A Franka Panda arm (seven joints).
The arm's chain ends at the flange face. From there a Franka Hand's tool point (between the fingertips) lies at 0.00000 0.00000 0.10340 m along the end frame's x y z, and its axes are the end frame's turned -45 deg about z.
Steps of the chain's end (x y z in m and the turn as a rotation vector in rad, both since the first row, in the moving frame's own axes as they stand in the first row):
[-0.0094 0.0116 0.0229 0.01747 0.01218 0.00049]
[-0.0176 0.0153 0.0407 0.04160 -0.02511 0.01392]
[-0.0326 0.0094 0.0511 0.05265 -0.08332 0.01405]
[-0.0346 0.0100 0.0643 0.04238 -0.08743 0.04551]
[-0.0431 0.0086 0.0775 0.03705 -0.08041 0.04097]
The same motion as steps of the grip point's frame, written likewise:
[-0.0127 0.0012 0.0229 0.00374 0.02097 0.00049]
[-0.0220 -0.0065 0.0406 0.04717 0.01166 0.01392]
[-0.0319 -0.0263 0.0506 0.09615 -0.02169 0.01405]
[-0.0346 -0.0269 0.0638 0.09179 -0.03186 0.04551]
[-0.0395 -0.0330 0.0771 0.08306 -0.03066 0.04097]

